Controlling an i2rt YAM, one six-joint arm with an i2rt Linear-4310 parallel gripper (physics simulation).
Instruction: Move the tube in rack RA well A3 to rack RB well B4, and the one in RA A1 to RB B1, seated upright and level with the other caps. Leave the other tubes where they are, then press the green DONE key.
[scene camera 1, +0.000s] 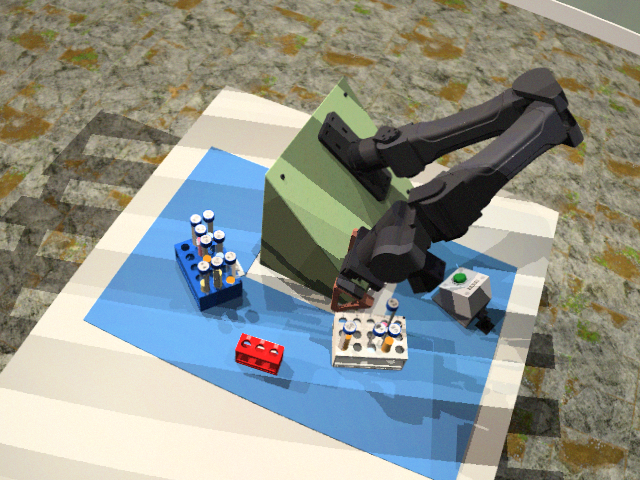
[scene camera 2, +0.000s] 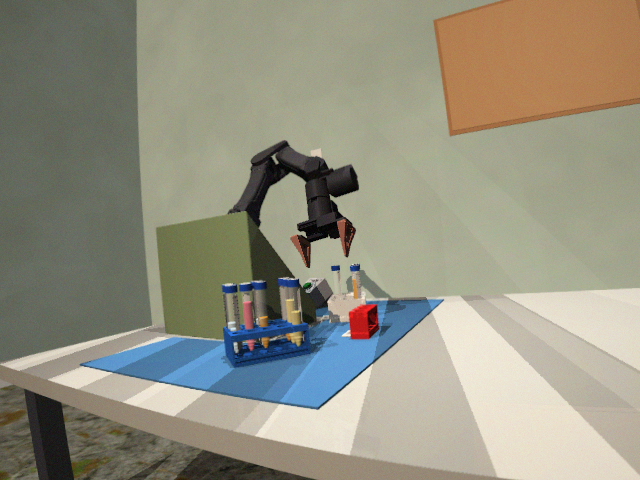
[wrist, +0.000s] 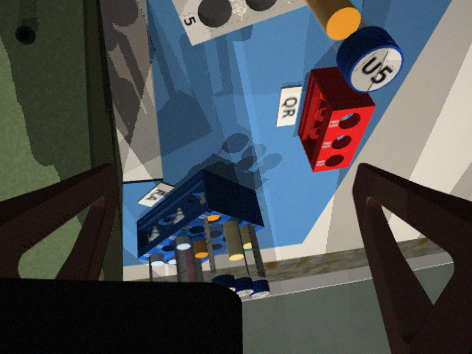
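Pixels of known places: gripper, fingertip midpoint: (scene camera 1: 340, 289) (scene camera 2: 326, 262) (wrist: 235, 176); arm's base, link origin: (scene camera 1: 355, 158) (scene camera 2: 214, 259).
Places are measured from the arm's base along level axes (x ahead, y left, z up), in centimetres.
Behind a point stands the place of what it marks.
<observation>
The blue rack (scene camera 1: 219, 298) {y -15.0, x 30.2, z -14.6 cm} (scene camera 2: 229, 345) {y -25.3, x 22.4, z -13.8 cm} (wrist: 230, 197) {y -14.3, x 29.4, z -14.3 cm}, beside an RA label in the wrist view, holds several upright blue-capped tubes. Its cap marks and well marks are too small to read, so wells A1 and A3 cannot be told. The white rack (scene camera 1: 340, 356) {y 9.4, x 34.3, z -12.2 cm} (scene camera 2: 341, 308) {y 6.9, x 29.3, z -13.7 cm} (wrist: 197, 36) {y 6.5, x 26.8, z -11.8 cm} holds several tubes; no RB label is readable. A tube cap marked U5 (wrist: 375, 70) {y 9.4, x 32.4, z -4.3 cm} shows near it. My gripper (scene camera 2: 327, 260) {y 5.9, x 27.2, z -2.9 cm} (wrist: 235, 176) {y 5.9, x 27.2, z -2.9 cm} is open and empty, above the table between the racks and beside the green block. The green DONE key (scene camera 1: 459, 277) {y 26.0, x 11.7, z -9.8 cm} (scene camera 2: 307, 285) {y 25.6, x 12.0, z -10.1 cm} sits on a grey box.
A red rack (scene camera 1: 259, 355) {y -3.6, x 39.5, z -11.8 cm} (scene camera 2: 363, 322) {y -7.9, x 39.2, z -13.7 cm} (wrist: 345, 135) {y -4.3, x 39.0, z -12.7 cm} with three holes, labelled QR, stands between the two racks, towards the mat's edge. The green wedge-shaped block (scene camera 1: 310, 206) {y -3.8, x 15.8, z 1.5 cm} (scene camera 2: 204, 279) {y -9.6, x 4.8, z -4.1 cm} carries the arm's base. The racks stand on a blue mat (scene camera 1: 170, 330) {y -21.2, x 38.7, z -16.8 cm} (scene camera 2: 310, 392) {y -33.5, x 40.4, z -16.8 cm}.
</observation>
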